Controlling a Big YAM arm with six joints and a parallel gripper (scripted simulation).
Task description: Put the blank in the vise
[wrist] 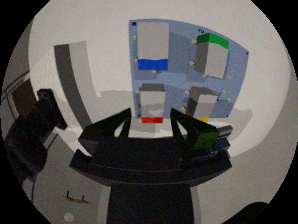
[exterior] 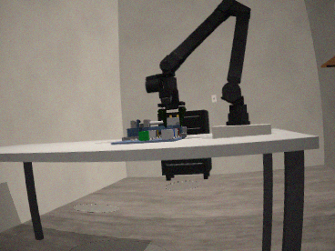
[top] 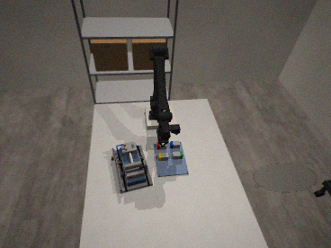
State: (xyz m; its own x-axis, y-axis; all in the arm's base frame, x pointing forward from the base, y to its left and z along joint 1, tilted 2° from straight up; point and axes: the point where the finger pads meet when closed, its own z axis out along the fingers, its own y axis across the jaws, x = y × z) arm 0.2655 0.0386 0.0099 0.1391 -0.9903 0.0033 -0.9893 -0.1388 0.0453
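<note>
Now: hand 30 mm above the red-ended blank. From my hand the other things lie so: yellow-ended blank 90 mm ahead, 10 mm to the left, 30 mm below; then blue-ended blank 10 mm behind, 90 mm to the left, 30 mm below; then blue plate 90 mm ahead, 60 mm to the left, 60 mm below.
</note>
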